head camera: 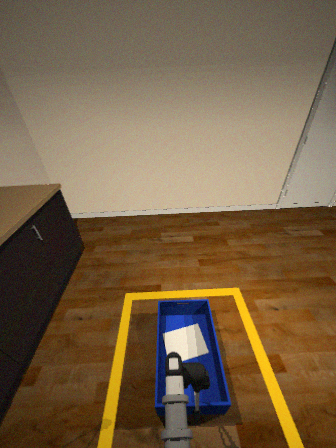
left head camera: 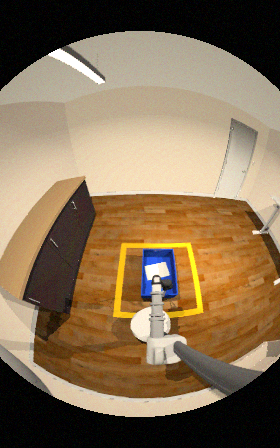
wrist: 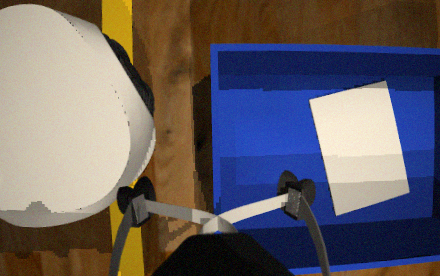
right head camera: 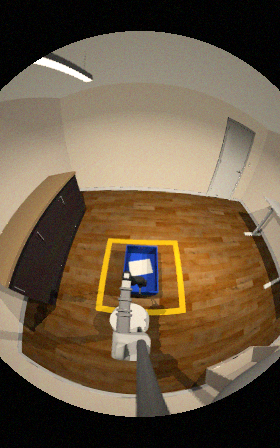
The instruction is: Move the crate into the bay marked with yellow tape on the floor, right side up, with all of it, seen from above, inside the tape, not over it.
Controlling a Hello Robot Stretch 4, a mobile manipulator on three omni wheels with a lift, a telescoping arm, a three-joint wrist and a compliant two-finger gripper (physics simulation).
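Frame: origin at the robot's base, x right, y ahead, z up, level; metres.
Seen in the pictures: gripper, between the fingertips: (head camera: 194,394) (wrist: 216,190); robot's base, origin of its link: (left head camera: 149,323) (right head camera: 130,319).
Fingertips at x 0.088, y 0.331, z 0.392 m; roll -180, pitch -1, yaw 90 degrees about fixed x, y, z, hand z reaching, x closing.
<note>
Pixels of each thing's top centre, then the offset from my fingertips to it.
- blue open crate, centre of its top: (wrist: 383,159) (head camera: 187,341) (right head camera: 140,266) (left head camera: 158,269) dy +0.298, dx +0.007, dz -0.199 m
- white sheet, centre of its top: (wrist: 362,147) (head camera: 184,342) (right head camera: 139,266) (left head camera: 156,270) dy +0.371, dx +0.003, dz -0.395 m
The blue open crate (head camera: 218,355) (left head camera: 175,272) (right head camera: 157,270) (wrist: 325,65) stands upright on the floor, with a white sheet (head camera: 185,342) (wrist: 360,150) inside. The yellow tape (head camera: 260,350) (left head camera: 196,280) (right head camera: 180,275) (wrist: 117,20) surrounds it. In the head views the crate's far rim appears very close to the back strip, with wider floor gaps at both sides and the near end. My gripper (head camera: 196,387) (left head camera: 165,286) (right head camera: 137,282) (wrist: 216,190) is open and empty above the crate's near end wall, one fingertip over the inside, the other outside. My arm hides part of the near rim.
My white round base (left head camera: 145,325) (right head camera: 140,320) (wrist: 55,120) overlaps the near tape strip in view. A dark cabinet (head camera: 35,280) (left head camera: 60,245) (right head camera: 50,240) stands at the left. A door (left head camera: 237,160) (right head camera: 232,160) is at the back right, beyond the wooden floor.
</note>
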